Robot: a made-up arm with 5 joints. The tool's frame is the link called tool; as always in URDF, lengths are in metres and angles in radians. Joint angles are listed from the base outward.
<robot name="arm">
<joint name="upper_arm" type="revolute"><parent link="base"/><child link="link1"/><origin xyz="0 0 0.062" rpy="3.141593 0 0"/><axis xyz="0 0 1"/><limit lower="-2.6" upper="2.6"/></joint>
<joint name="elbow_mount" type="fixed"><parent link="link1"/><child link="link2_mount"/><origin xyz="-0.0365 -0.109 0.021"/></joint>
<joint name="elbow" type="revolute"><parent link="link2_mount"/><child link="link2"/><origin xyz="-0.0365 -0.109 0.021" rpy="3.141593 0 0"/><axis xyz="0 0 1"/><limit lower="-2.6" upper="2.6"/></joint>
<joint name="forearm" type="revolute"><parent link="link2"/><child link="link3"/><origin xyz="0.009 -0.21 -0.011" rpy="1.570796 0 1.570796"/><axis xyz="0 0 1"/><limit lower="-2.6" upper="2.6"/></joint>
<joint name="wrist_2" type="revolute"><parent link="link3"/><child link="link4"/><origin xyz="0.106 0 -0.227" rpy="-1.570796 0 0"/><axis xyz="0 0 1"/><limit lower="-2.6" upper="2.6"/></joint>
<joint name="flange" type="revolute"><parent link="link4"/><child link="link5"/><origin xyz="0.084 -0.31 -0.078" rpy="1.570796 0 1.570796"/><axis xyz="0 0 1"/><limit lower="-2.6" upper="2.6"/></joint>
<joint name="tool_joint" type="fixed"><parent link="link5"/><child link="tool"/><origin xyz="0.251 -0.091 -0.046" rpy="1.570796 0 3.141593"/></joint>
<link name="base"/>
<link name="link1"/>
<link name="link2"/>
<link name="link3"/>
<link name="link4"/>
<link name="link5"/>
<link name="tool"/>
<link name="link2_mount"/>
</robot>
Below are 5 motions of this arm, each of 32 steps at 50 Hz.
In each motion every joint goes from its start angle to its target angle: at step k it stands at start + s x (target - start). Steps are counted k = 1, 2, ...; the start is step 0. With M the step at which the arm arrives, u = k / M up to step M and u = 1 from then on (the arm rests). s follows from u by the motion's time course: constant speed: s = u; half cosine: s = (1 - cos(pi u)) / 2; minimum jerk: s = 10 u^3 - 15 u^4 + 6 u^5.
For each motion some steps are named. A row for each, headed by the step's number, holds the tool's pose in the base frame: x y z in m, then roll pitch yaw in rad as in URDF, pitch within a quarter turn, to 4 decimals.
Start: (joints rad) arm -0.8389 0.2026 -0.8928 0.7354 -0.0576
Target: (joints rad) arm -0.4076 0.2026 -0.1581 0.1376 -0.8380
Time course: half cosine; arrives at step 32
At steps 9, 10, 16, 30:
9: -0.1176 -0.1635 -0.2758 -0.6135 0.2533 1.5715
10: -0.1210 -0.1543 -0.2822 -0.5945 0.1983 1.5585
16: -0.1385 -0.0765 -0.3200 -0.4807 -0.1845 1.4158
30: -0.1153 0.0848 -0.3398 -0.2340 -0.7929 0.9278

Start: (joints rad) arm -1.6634 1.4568 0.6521 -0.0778 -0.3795
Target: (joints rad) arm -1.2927 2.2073 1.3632 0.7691 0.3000
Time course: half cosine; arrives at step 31
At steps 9, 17, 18, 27, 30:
9: -0.0809 -0.1289 -0.0437 0.8148 -0.2342 3.0751
17: -0.0458 -0.0255 0.0712 1.0202 -0.3492 -2.7250
18: -0.0442 -0.0074 0.0832 1.0365 -0.3761 -2.6651
27: -0.0564 0.1290 0.1450 1.0635 -0.6001 -2.2747
30: -0.0603 0.1453 0.1499 1.0563 -0.6282 -2.2306

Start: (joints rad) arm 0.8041 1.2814 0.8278 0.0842 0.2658
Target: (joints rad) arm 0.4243 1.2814 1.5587 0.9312 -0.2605
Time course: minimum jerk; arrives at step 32
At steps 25, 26, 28, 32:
25: -0.1181 0.1028 0.1896 1.7304 -0.8600 0.5645
26: -0.1193 0.1010 0.1956 1.7810 -0.8725 0.5282
28: -0.1207 0.0984 0.2038 1.8511 -0.8864 0.4770
32: -0.1213 0.0970 0.2078 1.8865 -0.8920 0.4508

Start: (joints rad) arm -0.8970 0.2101 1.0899 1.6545 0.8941
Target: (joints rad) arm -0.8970 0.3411 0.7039 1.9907 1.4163
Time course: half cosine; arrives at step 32
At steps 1, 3, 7, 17, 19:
1: -0.1737 -0.2359 0.2008 -0.0763 -0.1916 2.7320
3: -0.1731 -0.2364 0.2026 -0.0815 -0.1740 2.7377
7: -0.1711 -0.2387 0.2115 -0.1058 -0.0890 2.7635
17: -0.1781 -0.2496 0.2559 -0.2161 0.3138 2.8560
19: -0.1834 -0.2525 0.2652 -0.2422 0.4022 2.8699

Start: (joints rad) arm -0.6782 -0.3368 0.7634 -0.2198 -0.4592
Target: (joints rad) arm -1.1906 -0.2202 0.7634 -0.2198 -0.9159
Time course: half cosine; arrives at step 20
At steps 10, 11, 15, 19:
10: -0.2985 0.1087 -0.1405 0.8010 -0.3491 0.0168
11: -0.2980 0.1027 -0.1452 0.8107 -0.3738 0.0384
15: -0.2953 0.0832 -0.1600 0.8519 -0.4586 0.1101
19: -0.2936 0.0743 -0.1666 0.8772 -0.5002 0.1434

